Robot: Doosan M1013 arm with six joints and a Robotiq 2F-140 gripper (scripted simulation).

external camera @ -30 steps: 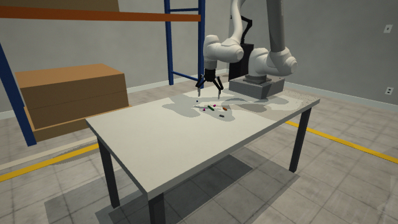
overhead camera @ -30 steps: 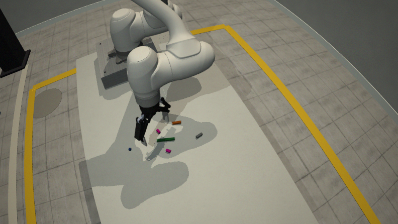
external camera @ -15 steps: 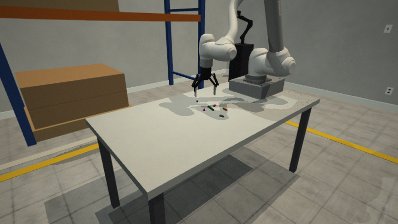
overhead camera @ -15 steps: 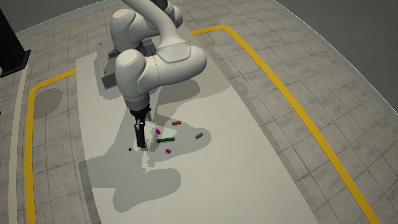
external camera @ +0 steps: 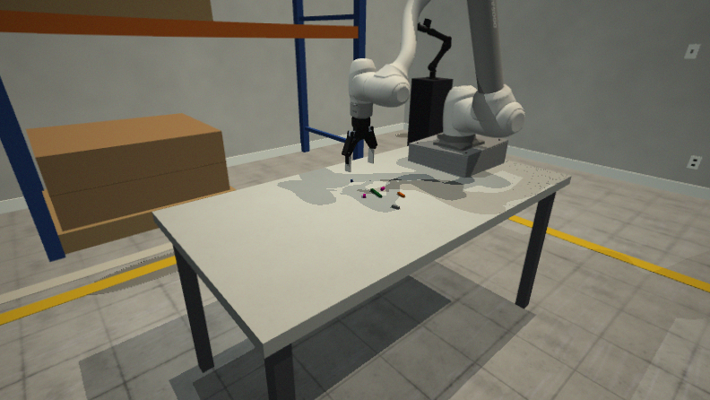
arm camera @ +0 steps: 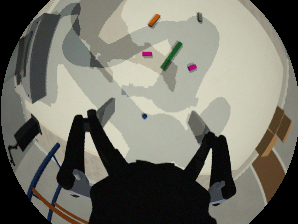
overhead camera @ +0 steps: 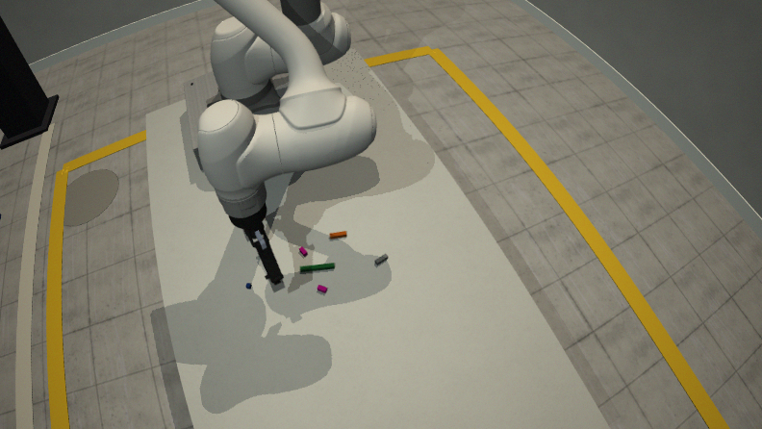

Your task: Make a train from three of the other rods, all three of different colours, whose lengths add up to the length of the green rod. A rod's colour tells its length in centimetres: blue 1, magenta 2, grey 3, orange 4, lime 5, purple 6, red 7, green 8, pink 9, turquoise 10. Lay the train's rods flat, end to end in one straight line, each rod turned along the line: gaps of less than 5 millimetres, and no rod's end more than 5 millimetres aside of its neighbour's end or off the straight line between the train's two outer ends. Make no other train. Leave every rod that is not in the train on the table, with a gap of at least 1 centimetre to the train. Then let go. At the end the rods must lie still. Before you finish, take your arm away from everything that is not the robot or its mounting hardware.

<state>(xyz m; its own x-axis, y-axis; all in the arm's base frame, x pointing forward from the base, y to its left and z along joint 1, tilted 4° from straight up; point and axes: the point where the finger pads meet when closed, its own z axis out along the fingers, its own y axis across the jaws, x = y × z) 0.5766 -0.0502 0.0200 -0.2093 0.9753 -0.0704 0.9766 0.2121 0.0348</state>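
My gripper is now 9 cm above the small blue rod and 6 cm to the left of it. Also, from my hand: grey rod: 26 cm to the left, 9 cm below, 3 cm ahead; green rod: 11 cm to the left, 9 cm below; orange rod: 18 cm to the left, 9 cm below, 7 cm behind.
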